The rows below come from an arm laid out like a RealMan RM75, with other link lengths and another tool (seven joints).
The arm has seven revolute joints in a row. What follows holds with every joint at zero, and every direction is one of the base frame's. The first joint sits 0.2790 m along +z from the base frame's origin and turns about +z. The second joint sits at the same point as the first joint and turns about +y. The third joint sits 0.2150 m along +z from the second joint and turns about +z. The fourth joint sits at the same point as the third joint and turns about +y. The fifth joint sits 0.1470 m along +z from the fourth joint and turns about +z. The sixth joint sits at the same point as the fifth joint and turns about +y. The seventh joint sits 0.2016 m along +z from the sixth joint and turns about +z. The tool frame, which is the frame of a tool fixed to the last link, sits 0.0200 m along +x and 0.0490 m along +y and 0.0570 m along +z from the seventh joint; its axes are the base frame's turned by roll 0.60, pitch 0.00 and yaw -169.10 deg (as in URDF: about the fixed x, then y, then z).
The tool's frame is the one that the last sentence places.
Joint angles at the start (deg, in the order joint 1, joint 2, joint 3, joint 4, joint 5, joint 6, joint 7):
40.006 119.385 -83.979 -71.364 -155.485 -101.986 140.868
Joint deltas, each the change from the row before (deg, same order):
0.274 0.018 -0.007 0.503 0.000 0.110 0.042
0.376 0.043 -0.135 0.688 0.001 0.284 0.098
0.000 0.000 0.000 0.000 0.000 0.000 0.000
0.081 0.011 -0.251 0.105 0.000 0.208 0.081
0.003 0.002 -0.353 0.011 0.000 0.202 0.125
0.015 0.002 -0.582 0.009 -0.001 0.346 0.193
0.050 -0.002 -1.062 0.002 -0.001 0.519 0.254
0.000 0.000 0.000 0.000 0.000 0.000 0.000
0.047 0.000 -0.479 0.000 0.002 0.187 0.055
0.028 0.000 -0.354 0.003 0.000 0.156 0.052
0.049 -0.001 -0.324 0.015 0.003 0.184 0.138
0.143 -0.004 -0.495 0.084 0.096 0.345 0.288
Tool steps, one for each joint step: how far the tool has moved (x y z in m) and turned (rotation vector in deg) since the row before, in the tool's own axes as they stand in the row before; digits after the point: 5 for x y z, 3 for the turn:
0.00020 -0.00023 0.00025 0.083 -0.176 0.022
0.00063 -0.00021 0.00059 0.033 -0.193 -0.036
0.00000 0.00000 0.00000 0.000 0.000 0.000
0.00046 0.00022 0.00038 -0.141 -0.009 -0.137
0.00018 0.00025 0.00049 -0.181 -0.035 -0.146
0.00041 0.00047 0.00077 -0.314 -0.034 -0.266
0.00036 0.00073 0.00124 -0.539 -0.138 -0.607
0.00000 0.00000 0.00000 0.000 0.000 0.000
0.00006 0.00027 0.00046 -0.229 -0.091 -0.354
0.00008 0.00022 0.00038 -0.174 -0.057 -0.245
0.00038 0.00025 0.00034 -0.181 -0.013 -0.147
0.00118 0.00017 0.00046 -0.233 0.060 -0.190

